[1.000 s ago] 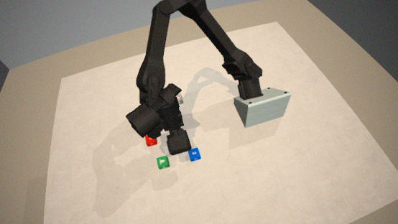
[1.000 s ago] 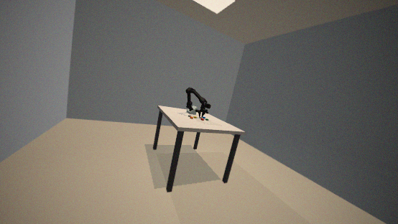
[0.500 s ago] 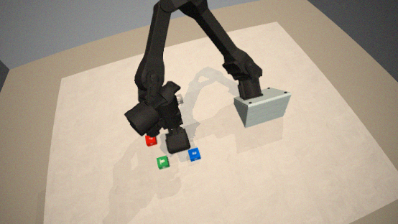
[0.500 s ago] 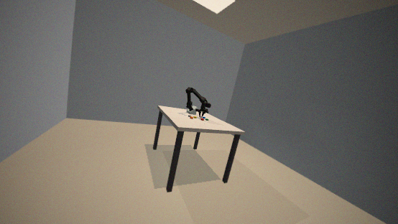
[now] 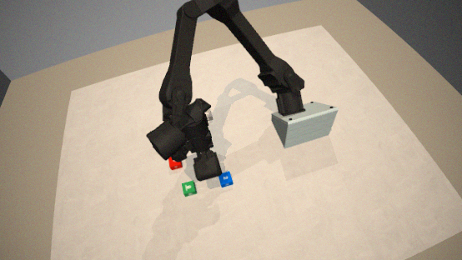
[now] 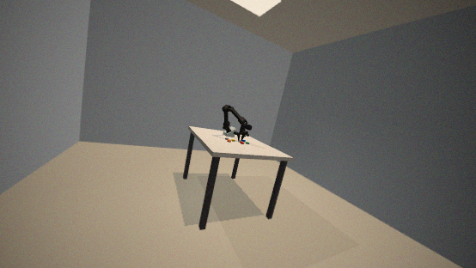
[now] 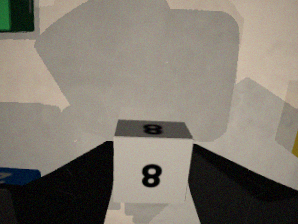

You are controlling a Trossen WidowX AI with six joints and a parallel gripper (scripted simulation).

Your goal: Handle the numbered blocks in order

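Now: gripper tip right at the white block. From my gripper tip the other things lie so: blue block: 70 mm to the left, 40 mm behind; then yellow block: 90 mm to the right, 20 mm ahead; then red block: 90 mm ahead, 10 mm to the right.
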